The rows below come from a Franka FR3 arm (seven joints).
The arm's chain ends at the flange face. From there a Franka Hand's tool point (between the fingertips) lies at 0.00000 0.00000 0.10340 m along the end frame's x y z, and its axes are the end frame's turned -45 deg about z.
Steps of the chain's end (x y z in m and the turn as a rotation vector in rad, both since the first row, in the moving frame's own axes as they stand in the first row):
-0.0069 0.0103 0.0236 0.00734 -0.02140 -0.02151
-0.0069 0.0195 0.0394 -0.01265 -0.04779 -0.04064
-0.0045 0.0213 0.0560 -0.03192 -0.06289 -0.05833
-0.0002 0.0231 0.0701 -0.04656 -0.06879 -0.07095
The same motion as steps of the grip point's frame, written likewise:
-0.0132 0.0003 0.0236 0.02032 -0.00994 -0.02151
-0.0231 0.0064 0.0393 0.02485 -0.04274 -0.04064
-0.0252 0.0098 0.0557 0.02190 -0.06704 -0.05833
-0.0250 0.0149 0.0697 0.01572 -0.08156 -0.07095

